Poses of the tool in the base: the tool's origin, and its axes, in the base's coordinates. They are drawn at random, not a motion.
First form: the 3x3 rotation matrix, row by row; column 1 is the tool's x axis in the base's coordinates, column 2 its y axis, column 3 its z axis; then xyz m. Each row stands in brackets.
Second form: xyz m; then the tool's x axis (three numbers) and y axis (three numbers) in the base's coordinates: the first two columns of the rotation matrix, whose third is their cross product. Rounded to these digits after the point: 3 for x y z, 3 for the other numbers.
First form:
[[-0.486 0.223 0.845], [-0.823 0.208 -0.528], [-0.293 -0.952 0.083]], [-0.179 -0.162 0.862]
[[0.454 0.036 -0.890], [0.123 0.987 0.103], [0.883 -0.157 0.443]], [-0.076 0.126 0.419]
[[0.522 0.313 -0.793], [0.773 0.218 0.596], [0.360 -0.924 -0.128]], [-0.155 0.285 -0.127]
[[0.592 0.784 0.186], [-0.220 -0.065 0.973], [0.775 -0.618 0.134]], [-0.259 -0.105 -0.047]
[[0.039 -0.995 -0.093], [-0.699 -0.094 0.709], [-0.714 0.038 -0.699]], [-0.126 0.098 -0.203]
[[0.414 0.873 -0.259], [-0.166 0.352 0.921], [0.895 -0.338 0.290]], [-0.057 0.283 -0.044]
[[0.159 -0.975 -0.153], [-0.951 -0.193 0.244], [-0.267 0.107 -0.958]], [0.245 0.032 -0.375]
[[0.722 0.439 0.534], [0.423 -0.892 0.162], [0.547 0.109 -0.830]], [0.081 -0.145 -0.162]
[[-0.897 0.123 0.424], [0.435 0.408 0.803], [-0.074 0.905 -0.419]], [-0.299 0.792 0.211]
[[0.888 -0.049 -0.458], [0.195 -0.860 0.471], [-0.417 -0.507 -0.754]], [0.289 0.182 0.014]
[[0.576 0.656 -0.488], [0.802 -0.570 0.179], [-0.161 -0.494 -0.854]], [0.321 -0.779 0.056]
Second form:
-0.179 -0.162 0.862 -0.486 -0.823 -0.293 0.223 0.208 -0.952
-0.076 0.126 0.419 0.454 0.123 0.883 0.036 0.987 -0.157
-0.155 0.285 -0.127 0.522 0.773 0.360 0.313 0.218 -0.924
-0.259 -0.105 -0.047 0.592 -0.220 0.775 0.784 -0.065 -0.618
-0.126 0.098 -0.203 0.039 -0.699 -0.714 -0.995 -0.094 0.038
-0.057 0.283 -0.044 0.414 -0.166 0.895 0.873 0.352 -0.338
0.245 0.032 -0.375 0.159 -0.951 -0.267 -0.975 -0.193 0.107
0.081 -0.145 -0.162 0.722 0.423 0.547 0.439 -0.892 0.109
-0.299 0.792 0.211 -0.897 0.435 -0.074 0.123 0.408 0.905
0.289 0.182 0.014 0.888 0.195 -0.417 -0.049 -0.860 -0.507
0.321 -0.779 0.056 0.576 0.802 -0.161 0.656 -0.570 -0.494

